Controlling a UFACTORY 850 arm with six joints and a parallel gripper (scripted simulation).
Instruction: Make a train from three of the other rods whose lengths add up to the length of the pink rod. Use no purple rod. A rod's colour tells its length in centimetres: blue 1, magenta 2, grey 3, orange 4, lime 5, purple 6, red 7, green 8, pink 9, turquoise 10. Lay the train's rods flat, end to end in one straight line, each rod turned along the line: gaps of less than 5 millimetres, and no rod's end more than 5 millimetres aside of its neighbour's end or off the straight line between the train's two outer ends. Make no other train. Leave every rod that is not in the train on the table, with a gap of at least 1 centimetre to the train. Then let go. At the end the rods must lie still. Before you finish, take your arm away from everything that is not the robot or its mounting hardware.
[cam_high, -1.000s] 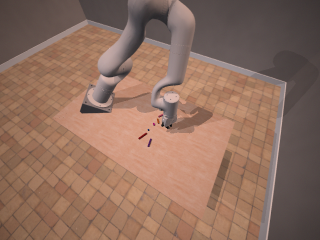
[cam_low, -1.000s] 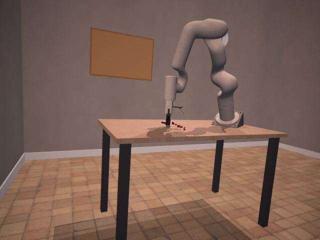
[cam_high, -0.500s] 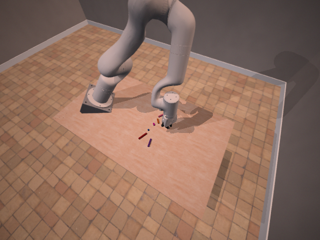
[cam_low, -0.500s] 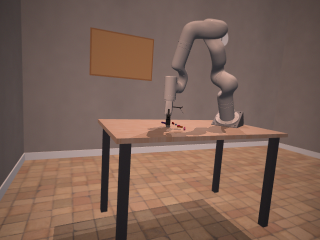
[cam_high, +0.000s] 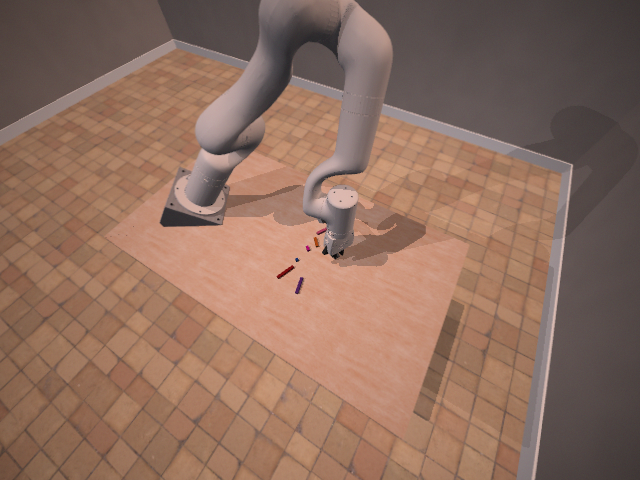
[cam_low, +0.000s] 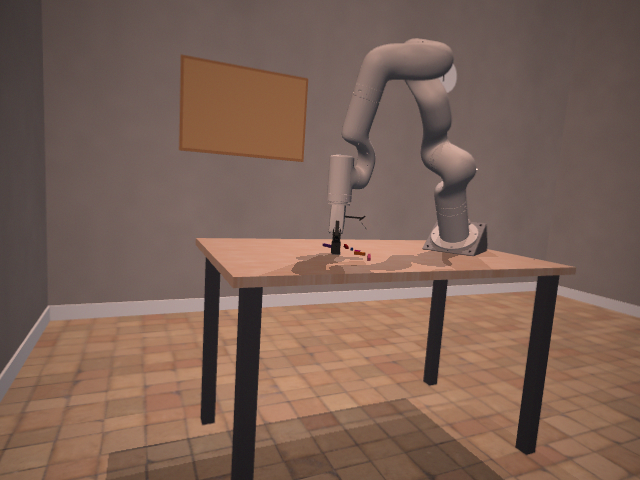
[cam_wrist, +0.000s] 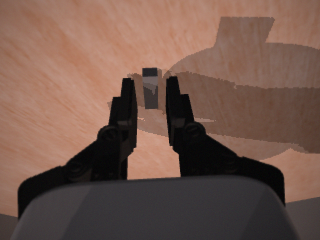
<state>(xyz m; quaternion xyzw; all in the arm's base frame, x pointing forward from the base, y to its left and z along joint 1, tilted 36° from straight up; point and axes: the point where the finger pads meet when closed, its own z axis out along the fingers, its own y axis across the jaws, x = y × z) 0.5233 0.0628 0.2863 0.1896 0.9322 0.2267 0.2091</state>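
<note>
Right now the grey rod is 2 cm below my hand. Also, from my hand: pink rod: 10 cm behind, 6 cm to the left, 2 cm below; then magenta rod: 10 cm behind, 5 cm to the right, 2 cm below; then orange rod: 9 cm behind, 2 cm below, 1 cm to the right.
</note>
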